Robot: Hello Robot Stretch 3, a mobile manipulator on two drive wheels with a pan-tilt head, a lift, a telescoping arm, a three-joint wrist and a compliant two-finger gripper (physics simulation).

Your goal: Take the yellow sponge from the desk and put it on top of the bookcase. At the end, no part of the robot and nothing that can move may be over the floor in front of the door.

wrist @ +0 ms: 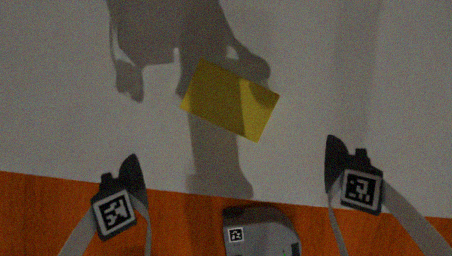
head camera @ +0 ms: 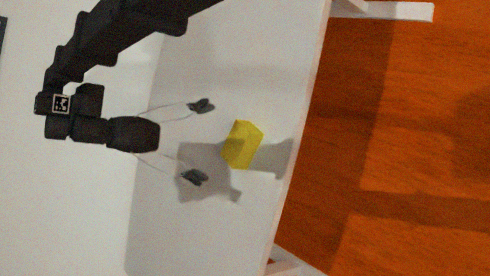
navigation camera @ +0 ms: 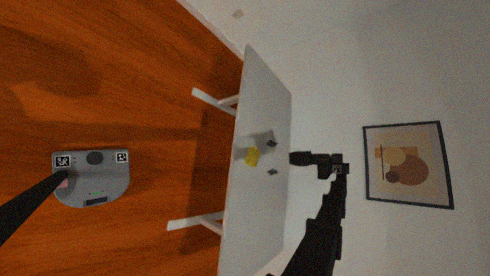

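Seen in the pictures: gripper, fingertip midpoint: (wrist: 233, 164) (head camera: 209, 142) (navigation camera: 267, 157); robot's base at its link origin: (wrist: 237, 240) (navigation camera: 94, 157).
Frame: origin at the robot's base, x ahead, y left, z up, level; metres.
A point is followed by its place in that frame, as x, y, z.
Note:
The yellow sponge (head camera: 242, 145) {-0.025, -0.650, 0.765} (navigation camera: 252, 156) {-0.021, -0.651, 0.762} (wrist: 230, 100) {-0.028, -0.681, 0.765} lies on the white desk (head camera: 240, 65) {-0.237, -0.735, 0.720} (navigation camera: 260, 210) {-0.400, -0.774, 0.720} (wrist: 300, 165) {-0.116, -0.579, 0.720}, near its long edge on the robot base's side. My gripper (head camera: 198, 141) {-0.022, -0.636, 0.867} (navigation camera: 272, 157) {-0.022, -0.636, 0.867} (wrist: 233, 164) {-0.022, -0.636, 0.867} is open and empty, above the desk, with its fingers spread wide. In the head view the sponge is to the right of the fingertips, apart from them. In the wrist view it lies above the gap between the fingers. Shadows of the arm and gripper fall on and around it. The bookcase and the door do not show.
My wheeled base (navigation camera: 90, 175) {-0.089, 0.022, 0.160} (wrist: 260, 232) {-0.101, -0.128, 0.160} stands on the wooden floor beside the desk. Desk legs (head camera: 410, 11) (navigation camera: 195, 222) stick out over the floor. The wall runs behind the desk, with a framed picture (navigation camera: 410, 170) {-0.173, -1.297, 1.580} on it. My arm (head camera: 135, 25) {-0.077, -0.249, 1.209} (navigation camera: 320, 230) {-0.084, -0.234, 1.198} reaches across the desk.

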